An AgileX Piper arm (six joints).
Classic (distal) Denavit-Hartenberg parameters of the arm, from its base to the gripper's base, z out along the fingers. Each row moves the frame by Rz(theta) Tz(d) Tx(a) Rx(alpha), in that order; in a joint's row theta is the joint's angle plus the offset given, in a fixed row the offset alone. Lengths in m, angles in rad.
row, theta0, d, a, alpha
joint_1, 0, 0.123, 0, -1.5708
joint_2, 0.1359, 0, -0.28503, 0
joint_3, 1.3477, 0, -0.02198, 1.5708
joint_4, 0, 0.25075, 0, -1.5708
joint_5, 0, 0, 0, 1.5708
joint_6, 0, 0.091, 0, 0
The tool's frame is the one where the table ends.
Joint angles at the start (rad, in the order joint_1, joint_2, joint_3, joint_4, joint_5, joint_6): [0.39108 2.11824 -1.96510 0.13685 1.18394 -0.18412]
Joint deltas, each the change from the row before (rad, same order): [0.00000 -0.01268 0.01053 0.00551 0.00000 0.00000]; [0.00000 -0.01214 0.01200 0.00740 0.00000 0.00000]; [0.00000 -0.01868 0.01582 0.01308 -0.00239 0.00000]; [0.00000 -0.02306 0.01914 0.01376 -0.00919 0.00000]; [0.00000 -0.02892 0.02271 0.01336 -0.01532 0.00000]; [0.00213 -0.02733 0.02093 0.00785 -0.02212 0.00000]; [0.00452 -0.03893 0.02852 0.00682 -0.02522 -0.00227]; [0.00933 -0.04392 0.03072 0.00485 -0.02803 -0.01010]
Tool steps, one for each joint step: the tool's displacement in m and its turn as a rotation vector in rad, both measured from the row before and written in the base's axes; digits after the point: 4 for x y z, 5 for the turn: [-0.0026 -0.0006 0.0029 0.00590 0.00011 -0.00036]; [-0.0027 -0.0005 0.0023 0.00688 0.00269 -0.00047]; [-0.0039 -0.0005 0.0043 0.01404 0.00014 -0.00118]; [-0.0043 -0.0006 0.0054 0.01756 -0.00680 -0.00236]; [-0.0050 -0.0010 0.0071 0.02030 -0.01464 -0.00351]; [-0.0045 -0.0003 0.0069 0.01780 -0.02305 -0.00250]; [-0.0071 -0.0005 0.0097 0.01896 -0.03059 0.00126]; [-0.0090 0.0007 0.0110 0.01692 -0.03896 0.01235]
